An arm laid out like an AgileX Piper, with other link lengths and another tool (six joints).
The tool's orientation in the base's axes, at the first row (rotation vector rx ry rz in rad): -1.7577, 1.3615, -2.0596
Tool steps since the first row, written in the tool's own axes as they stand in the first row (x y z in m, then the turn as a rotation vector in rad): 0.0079, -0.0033, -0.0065, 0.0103, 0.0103, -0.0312; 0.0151, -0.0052, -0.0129, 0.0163, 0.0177, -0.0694; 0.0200, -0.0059, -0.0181, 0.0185, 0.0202, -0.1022; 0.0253, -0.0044, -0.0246, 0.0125, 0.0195, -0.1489; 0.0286, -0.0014, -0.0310, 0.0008, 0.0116, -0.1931; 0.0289, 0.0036, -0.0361, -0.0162, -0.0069, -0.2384; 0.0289, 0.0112, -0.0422, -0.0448, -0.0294, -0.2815
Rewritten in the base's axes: -0.0065, 0.0008, 0.0085, -0.0340, 0.0048, 0.0029; -0.0133, 0.0011, 0.0156, -0.0711, 0.0176, 0.0052; -0.0190, 0.0015, 0.0200, -0.1003, 0.0327, 0.0075; -0.0268, 0.0010, 0.0234, -0.1371, 0.0621, 0.0070; -0.0345, 0.0007, 0.0243, -0.1668, 0.0978, 0.0069; -0.0411, 0.0003, 0.0215, -0.1909, 0.1435, 0.0101; -0.0496, -0.0008, 0.0168, -0.2077, 0.1973, 0.0074
